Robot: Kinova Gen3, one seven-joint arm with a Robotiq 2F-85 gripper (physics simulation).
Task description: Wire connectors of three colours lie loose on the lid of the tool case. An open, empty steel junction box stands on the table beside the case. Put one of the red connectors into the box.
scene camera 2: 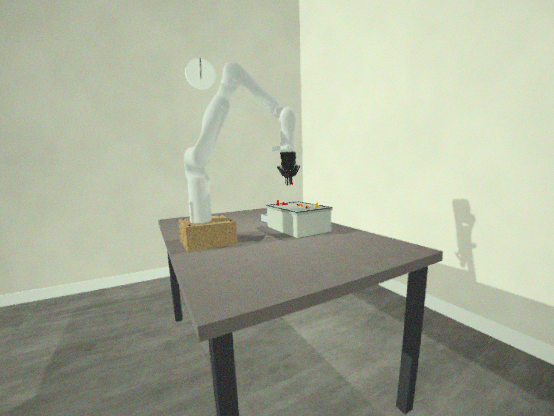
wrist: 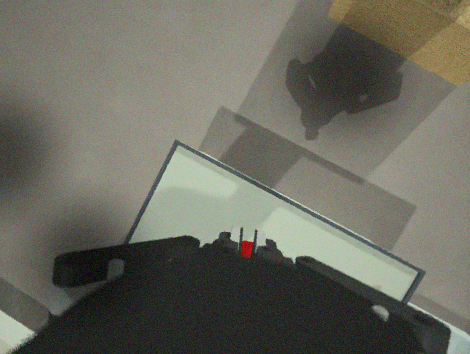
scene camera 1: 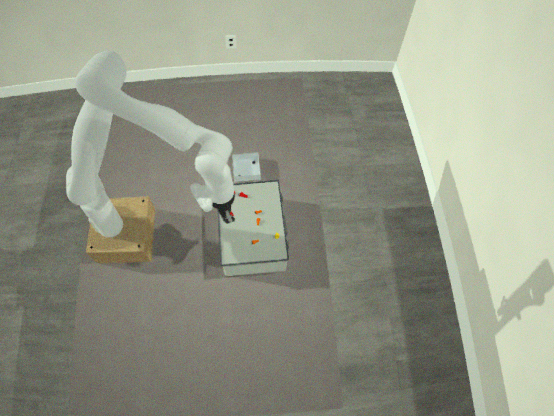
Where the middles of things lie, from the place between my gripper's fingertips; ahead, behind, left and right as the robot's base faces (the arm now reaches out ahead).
Right now my hand is 18 cm above the tool case (scene camera 1: 238, 256), 7 cm short of it and 5 cm to the right of it. The rest, counted from my hand: steel junction box (scene camera 1: 246, 167) 33 cm to the left, 22 cm below, 4 cm ahead.
